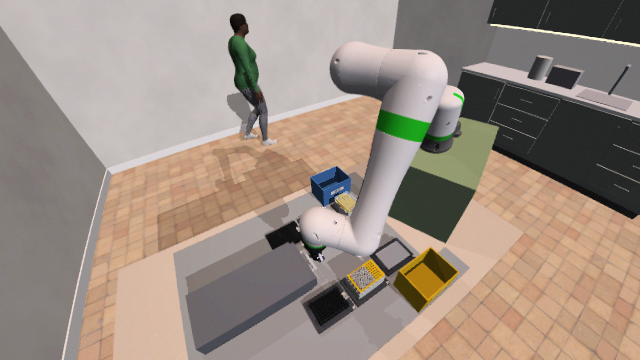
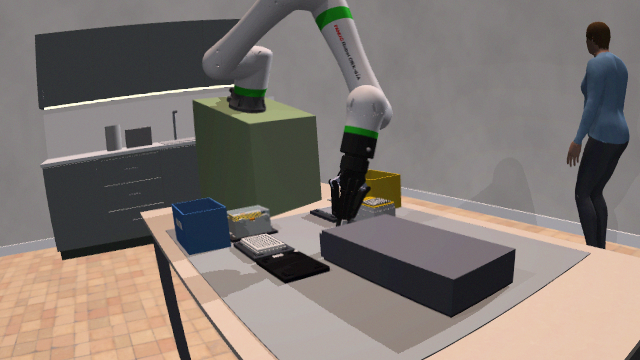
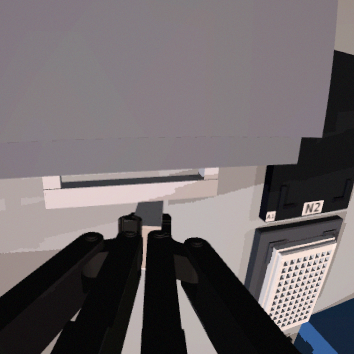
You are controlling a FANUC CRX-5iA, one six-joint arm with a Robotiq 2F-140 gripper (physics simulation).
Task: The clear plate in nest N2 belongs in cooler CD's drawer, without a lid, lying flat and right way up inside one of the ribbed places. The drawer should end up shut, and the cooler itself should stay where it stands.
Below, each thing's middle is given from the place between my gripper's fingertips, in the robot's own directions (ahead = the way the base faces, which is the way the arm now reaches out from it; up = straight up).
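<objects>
The nest N2 (image 2: 303, 266) is 170 mm to the right of my hand, 60 mm ahead of it and 10 mm below it. There's a black plate (image 1: 326, 307) that's 210 mm to the left of my hand and 40 mm ahead of it. The yellow-topped rack (image 1: 364, 279) is also 210 mm to the left of my hand, but 130 mm behind it and 30 mm above it. And the beige plate (image 3: 296, 270) is 170 mm to the right of my hand and 120 mm behind it.
</objects>
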